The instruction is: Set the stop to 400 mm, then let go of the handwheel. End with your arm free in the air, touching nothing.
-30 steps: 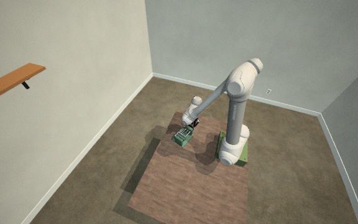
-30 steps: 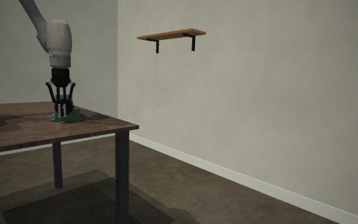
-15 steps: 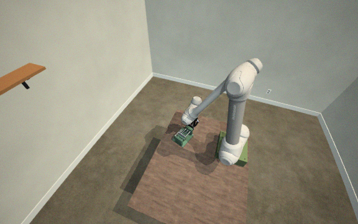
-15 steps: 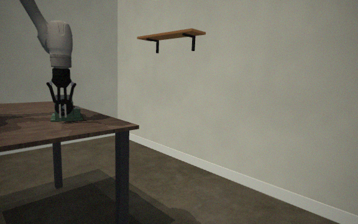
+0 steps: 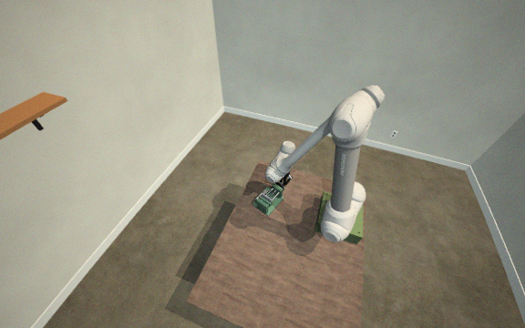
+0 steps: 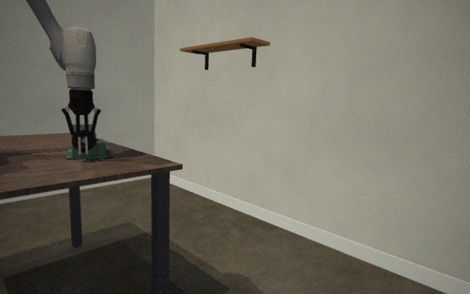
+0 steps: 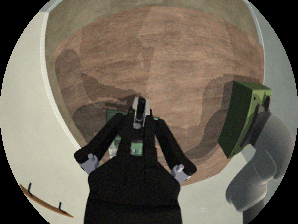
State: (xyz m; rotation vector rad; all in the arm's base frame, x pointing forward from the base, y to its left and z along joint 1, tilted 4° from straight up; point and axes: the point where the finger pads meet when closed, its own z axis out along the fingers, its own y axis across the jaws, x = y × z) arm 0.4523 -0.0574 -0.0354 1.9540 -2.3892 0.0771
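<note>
The black handwheel is 20 mm to the left of my hand and 10 mm below it.
</note>
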